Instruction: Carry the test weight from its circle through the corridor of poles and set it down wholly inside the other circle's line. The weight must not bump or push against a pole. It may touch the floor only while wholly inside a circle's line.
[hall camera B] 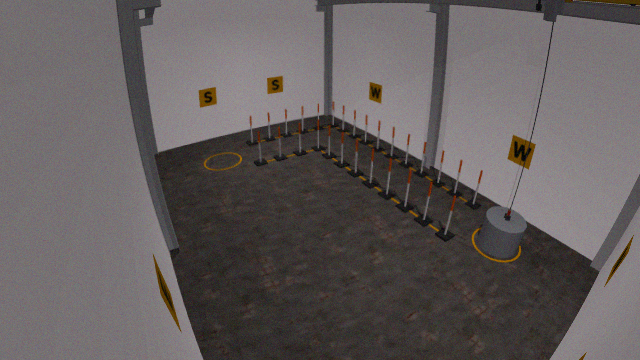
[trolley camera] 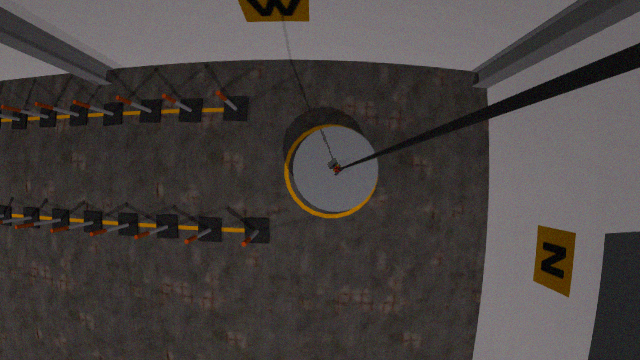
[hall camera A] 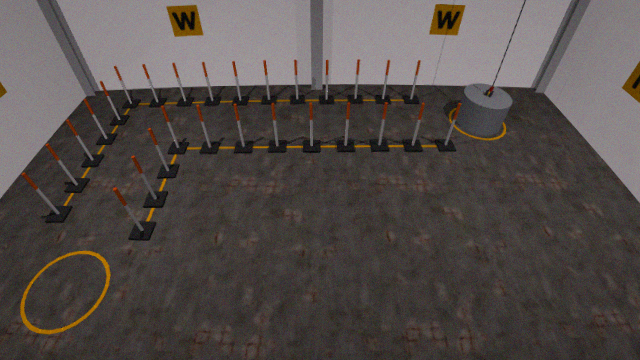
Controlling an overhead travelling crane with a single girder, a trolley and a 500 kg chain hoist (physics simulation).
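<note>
The grey cylindrical test weight [hall camera A: 482, 115] [hall camera B: 501, 237] [trolley camera: 325, 192] is upright at its yellow circle [hall camera A: 484, 138] [hall camera B: 474, 243] [trolley camera: 286, 172]. Its base looks within the line where visible; the far side is hidden. I cannot tell whether it touches the floor or hangs just above it. My hook [hall camera A: 489, 91] [hall camera B: 508, 215] [trolley camera: 336, 168] is at the middle of its top, attached to it, and the chain above looks straight. The other circle [hall camera A: 50, 332] [hall camera B: 223, 170] lies beyond the corridor's far end, at the lower left of hall camera A.
The corridor's nearest poles are the inner row's end pole [hall camera A: 453, 124] [hall camera B: 450, 215] [trolley camera: 251, 237] and the wall-side row's end pole [hall camera A: 415, 82] [hall camera B: 478, 187] [trolley camera: 229, 102]. Both rows run along the W wall, then bend towards the other circle. The N wall [trolley camera: 520, 190] stands beyond the weight.
</note>
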